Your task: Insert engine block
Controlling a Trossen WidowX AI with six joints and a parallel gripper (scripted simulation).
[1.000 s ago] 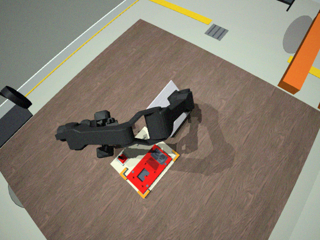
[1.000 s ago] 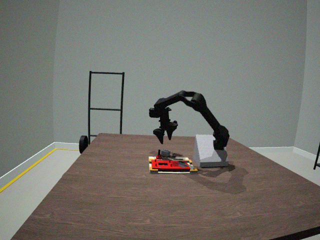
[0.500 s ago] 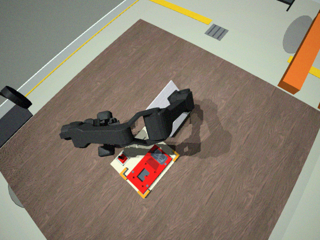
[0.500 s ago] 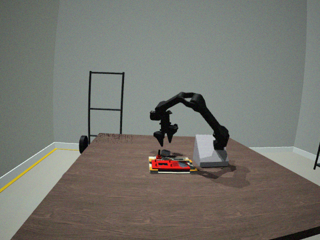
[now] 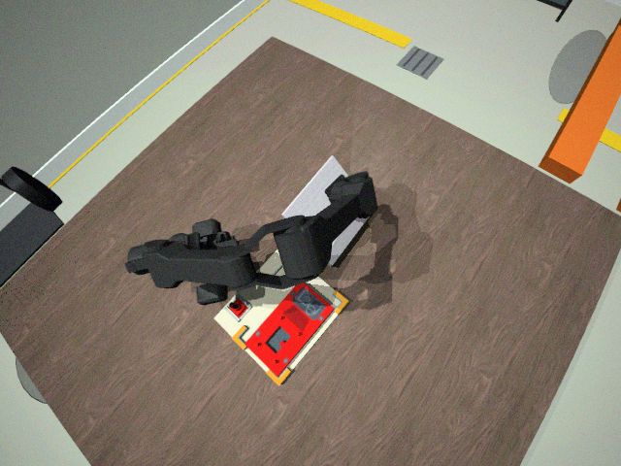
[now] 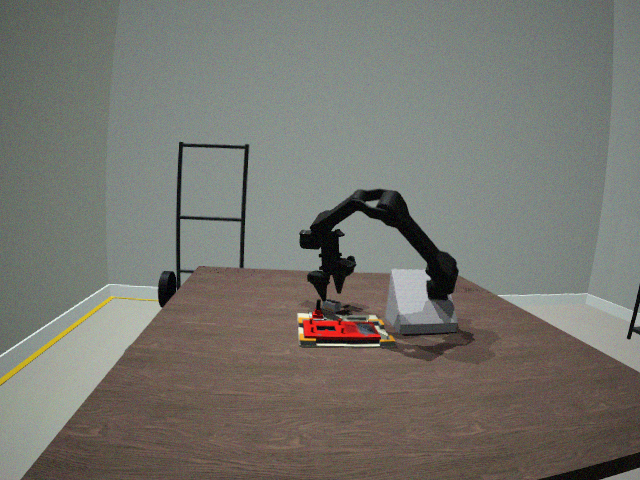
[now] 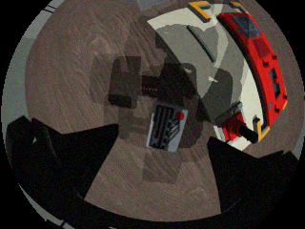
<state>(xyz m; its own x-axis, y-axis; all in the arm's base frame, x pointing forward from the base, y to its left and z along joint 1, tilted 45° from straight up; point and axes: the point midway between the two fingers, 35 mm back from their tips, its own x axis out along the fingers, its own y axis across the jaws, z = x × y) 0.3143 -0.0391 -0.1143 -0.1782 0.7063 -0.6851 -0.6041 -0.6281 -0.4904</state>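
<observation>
Right now the grey engine block is 30 mm below my gripper tip. From my gripper tip the other things lie so: black post (50 mm ahead, 80 mm to the left, 10 mm below).
</observation>
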